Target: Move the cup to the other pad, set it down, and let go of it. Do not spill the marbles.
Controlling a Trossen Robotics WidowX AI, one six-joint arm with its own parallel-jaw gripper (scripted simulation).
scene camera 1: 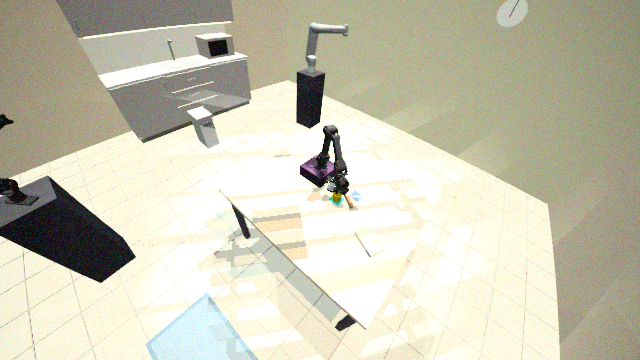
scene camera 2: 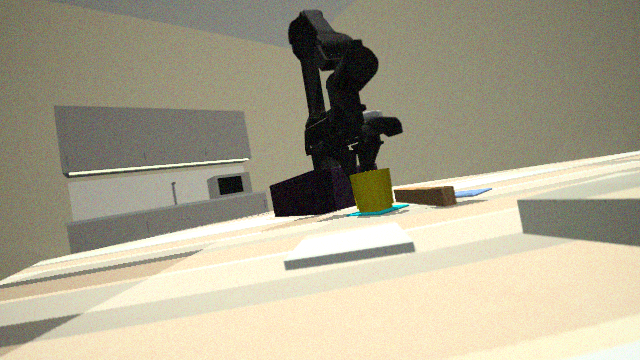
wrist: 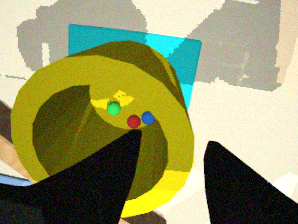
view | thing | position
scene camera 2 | my gripper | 360, 184
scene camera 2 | yellow cup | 372, 190
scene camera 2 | flat white slab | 387, 239
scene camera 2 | wooden block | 443, 196
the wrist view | my gripper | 173, 144
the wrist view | yellow cup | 61, 114
